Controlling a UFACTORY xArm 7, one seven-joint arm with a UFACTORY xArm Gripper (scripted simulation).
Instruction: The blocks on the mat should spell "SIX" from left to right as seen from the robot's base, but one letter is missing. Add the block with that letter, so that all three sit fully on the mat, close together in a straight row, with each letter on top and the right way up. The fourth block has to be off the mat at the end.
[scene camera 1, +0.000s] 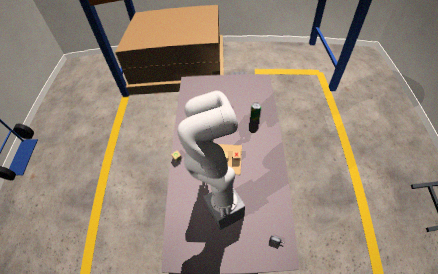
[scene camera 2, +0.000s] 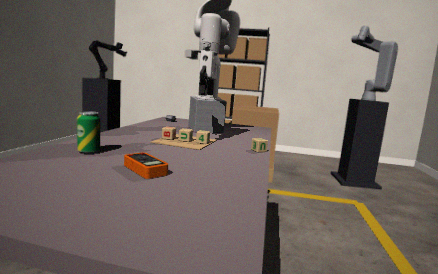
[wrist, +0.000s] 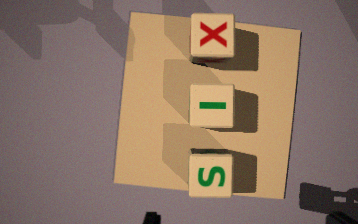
Note:
I see my gripper (scene camera 2: 205, 95) and a tan mat (wrist: 154, 137).

